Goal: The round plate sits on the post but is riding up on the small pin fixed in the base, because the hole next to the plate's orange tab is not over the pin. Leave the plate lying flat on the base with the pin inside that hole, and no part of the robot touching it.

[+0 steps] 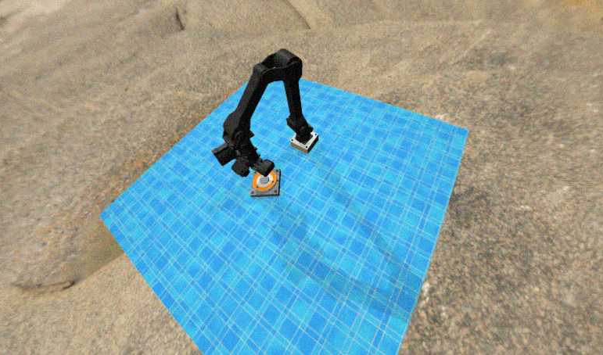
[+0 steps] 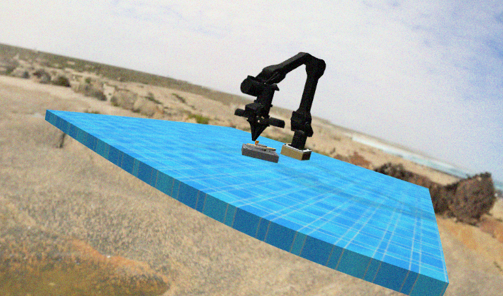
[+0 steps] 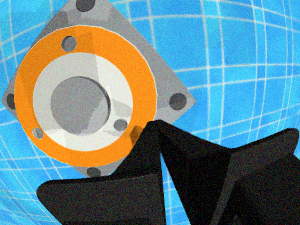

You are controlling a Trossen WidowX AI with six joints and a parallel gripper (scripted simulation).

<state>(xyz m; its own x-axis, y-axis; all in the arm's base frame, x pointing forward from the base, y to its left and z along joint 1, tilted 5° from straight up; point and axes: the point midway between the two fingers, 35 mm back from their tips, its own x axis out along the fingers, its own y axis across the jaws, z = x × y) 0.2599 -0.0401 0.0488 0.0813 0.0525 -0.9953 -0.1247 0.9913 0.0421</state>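
Now: the base 50 mm to the left of my gripper tip, 20 mm below it and 10 mm ahead of it. The rest, counted from my gripper tip: plate: 30 mm to the left, 10 mm below.
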